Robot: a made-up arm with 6 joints. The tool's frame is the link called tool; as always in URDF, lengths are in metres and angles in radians.
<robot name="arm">
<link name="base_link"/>
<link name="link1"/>
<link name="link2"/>
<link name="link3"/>
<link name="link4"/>
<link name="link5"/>
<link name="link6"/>
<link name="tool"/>
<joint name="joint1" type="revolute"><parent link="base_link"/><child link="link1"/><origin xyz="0 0 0.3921" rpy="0 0 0"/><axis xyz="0 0 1"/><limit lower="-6.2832" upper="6.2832"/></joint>
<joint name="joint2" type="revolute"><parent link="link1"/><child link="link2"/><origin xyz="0 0 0" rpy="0 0 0"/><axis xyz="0 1 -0.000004"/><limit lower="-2.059" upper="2.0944"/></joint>
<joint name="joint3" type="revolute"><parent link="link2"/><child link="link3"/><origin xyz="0.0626 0 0.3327" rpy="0 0 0"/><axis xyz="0 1 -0.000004"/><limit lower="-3.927" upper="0.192"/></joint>
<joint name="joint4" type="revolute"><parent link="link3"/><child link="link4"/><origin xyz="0.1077 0 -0.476" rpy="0 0 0"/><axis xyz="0 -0.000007 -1"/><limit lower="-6.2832" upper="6.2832"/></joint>
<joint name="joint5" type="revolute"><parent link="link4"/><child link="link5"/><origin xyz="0 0 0" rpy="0 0 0"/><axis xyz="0 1 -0.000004"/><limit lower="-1.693" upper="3.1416"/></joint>
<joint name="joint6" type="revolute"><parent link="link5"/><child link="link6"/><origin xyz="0.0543 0 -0.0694" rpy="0 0 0"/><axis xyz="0 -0.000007 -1"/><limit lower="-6.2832" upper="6.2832"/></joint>
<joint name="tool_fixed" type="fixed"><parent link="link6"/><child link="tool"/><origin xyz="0 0 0" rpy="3.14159 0 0"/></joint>
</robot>
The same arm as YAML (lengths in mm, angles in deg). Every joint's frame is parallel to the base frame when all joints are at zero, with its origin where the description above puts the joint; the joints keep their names.
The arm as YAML. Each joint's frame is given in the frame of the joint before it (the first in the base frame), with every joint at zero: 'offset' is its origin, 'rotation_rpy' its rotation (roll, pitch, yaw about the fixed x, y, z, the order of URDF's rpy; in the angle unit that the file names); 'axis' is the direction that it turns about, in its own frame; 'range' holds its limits. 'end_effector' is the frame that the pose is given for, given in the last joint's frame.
length_unit: mm
angle_unit: deg
chain:
  - id: joint1
    offset: [0.0, 0.0, 392.1]
    rotation_rpy: [0.0, 0.0, 0.0]
    axis: "+z"
    range: [-360.0, 360.0]
  - id: joint2
    offset: [0.0, 0.0, 0.0]
    rotation_rpy: [0.0, 0.0, 0.0]
    axis: "+y"
    range: [-117.97, 120.0]
  - id: joint3
    offset: [62.6, 0.0, 332.7]
    rotation_rpy: [0.0, 0.0, 0.0]
    axis: "+y"
    range: [-225.0, 11.0]
  - id: joint4
    offset: [107.7, 0.0, -476.0]
    rotation_rpy: [0.0, 0.0, 0.0]
    axis: "-z"
    range: [-360.0, 360.0]
  - id: joint5
    offset: [0.0, 0.0, 0.0]
    rotation_rpy: [0.0, 0.0, 0.0]
    axis: "+y"
    range: [-97.0, 180.0]
  - id: joint6
    offset: [54.3, 0.0, -69.4]
    rotation_rpy: [0.0, 0.0, 0.0]
    axis: "-z"
    range: [-360.0, 360.0]
end_effector:
  offset: [0.0, 0.0, 0.0]
  rotation_rpy: [180.0, 0.0, 0.0]

